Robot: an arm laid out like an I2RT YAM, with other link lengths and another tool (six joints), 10 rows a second.
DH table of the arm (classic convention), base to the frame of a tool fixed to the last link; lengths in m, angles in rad. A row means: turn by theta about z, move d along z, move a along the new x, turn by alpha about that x. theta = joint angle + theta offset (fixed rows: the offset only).
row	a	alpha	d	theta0
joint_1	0.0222	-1.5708	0.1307	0
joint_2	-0.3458	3.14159	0	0
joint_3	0.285	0	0	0.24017
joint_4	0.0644	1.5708	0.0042	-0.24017
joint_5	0	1.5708	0.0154	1.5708
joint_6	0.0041	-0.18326	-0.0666	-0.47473
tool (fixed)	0	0	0.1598	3.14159
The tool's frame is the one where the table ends.
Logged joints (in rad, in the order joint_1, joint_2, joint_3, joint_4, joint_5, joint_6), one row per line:
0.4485, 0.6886, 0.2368, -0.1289, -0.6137, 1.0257
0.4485, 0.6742, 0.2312, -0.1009, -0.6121, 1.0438
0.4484, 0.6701, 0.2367, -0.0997, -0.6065, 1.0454
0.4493, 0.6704, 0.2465, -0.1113, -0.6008, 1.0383
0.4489, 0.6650, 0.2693, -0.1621, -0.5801, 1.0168
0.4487, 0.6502, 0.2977, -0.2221, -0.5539, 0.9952
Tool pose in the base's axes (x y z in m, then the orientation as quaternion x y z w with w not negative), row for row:
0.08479, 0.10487, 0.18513, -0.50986, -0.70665, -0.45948, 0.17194
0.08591, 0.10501, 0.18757, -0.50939, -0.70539, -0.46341, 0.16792
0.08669, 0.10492, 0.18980, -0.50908, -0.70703, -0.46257, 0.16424
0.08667, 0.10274, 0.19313, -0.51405, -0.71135, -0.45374, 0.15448
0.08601, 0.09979, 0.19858, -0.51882, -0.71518, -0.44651, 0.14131
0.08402, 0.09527, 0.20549, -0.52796, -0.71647, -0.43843, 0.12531
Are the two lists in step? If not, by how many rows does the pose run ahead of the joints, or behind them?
The pose runs 1 row ahead of the joints: the pose in row i belongs to the joints in row i + 1.
